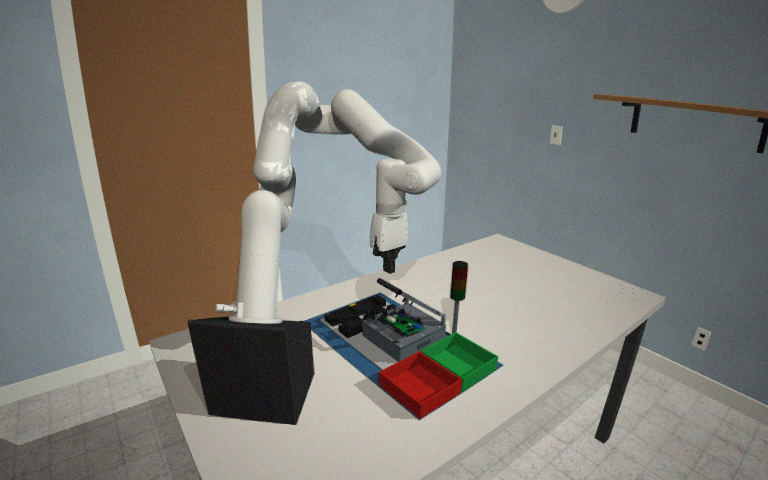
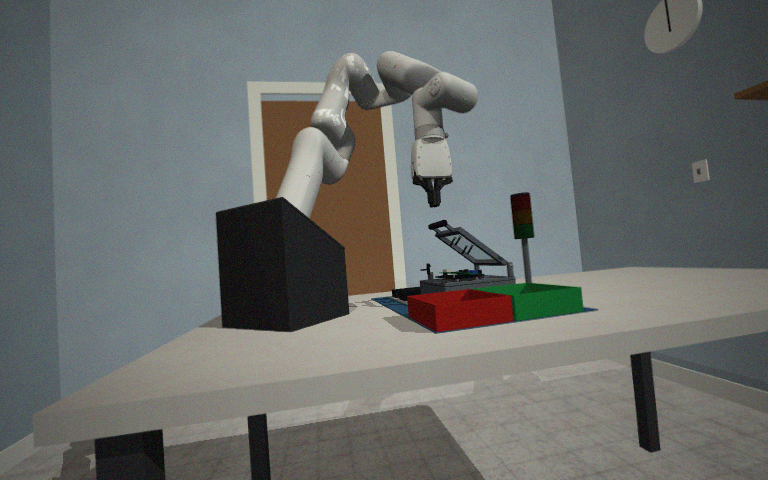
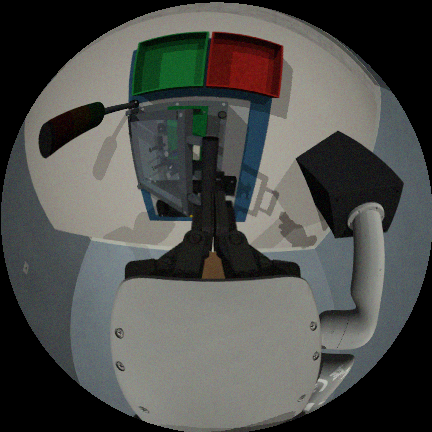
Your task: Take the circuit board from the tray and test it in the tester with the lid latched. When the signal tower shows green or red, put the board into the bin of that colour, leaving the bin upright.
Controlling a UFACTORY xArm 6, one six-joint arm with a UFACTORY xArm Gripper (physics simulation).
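Places are measured from the arm's base along level axes (x ahead, y left, z up), in centimetres.
Where they show: gripper, fingertip midpoint: (image 1: 389,271) (image 2: 434,206) (image 3: 212,203); arm's base at its link origin: (image 1: 255,321) (image 2: 284,231) (image 3: 365,216).
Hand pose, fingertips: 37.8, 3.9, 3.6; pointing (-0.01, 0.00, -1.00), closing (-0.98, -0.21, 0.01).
Each offset is from my fingertips to the top centre of the thing, as dx, dy, dz. "*": to the spot under its first point. Level surfaces: height alone.
The green circuit board @(+4.9, -1.1, -16.3) (image 1: 408,324) (image 2: 461,275) (image 3: 200,121) lies in the grey tester @(* -3.1, +1.4, -21.9) (image 1: 376,338) (image 2: 436,285). The tester's lid (image 1: 423,304) (image 3: 185,165) is tilted partly open, its black handle @(+0.3, +0.3, -3.9) (image 1: 389,285) (image 2: 437,224) raised. My gripper (image 1: 389,270) (image 2: 434,204) (image 3: 212,203) is shut and empty, a little above the handle. The signal tower @(* +18.6, -7.6, -3.5) (image 1: 459,280) (image 2: 522,215) (image 3: 72,127) has red, amber and green segments; none looks clearly lit. The red bin @(-1.5, -20.6, -20.5) (image 1: 399,397) (image 2: 470,314) (image 3: 245,65) and green bin @(+13.2, -17.4, -20.5) (image 1: 481,373) (image 2: 549,304) (image 3: 175,67) stand upright and empty. I cannot clearly make out the tray.
Black parts @(* -3.7, +18.9, -23.4) (image 1: 351,315) lie beside the tester, away from the bins. A blue mat @(dz -25.0) (image 1: 352,354) (image 3: 257,145) lies under the tester and bins. The black arm base (image 1: 254,373) (image 2: 283,271) (image 3: 350,175) stands on the table @(dz -25.2) (image 1: 555,294) to one side.
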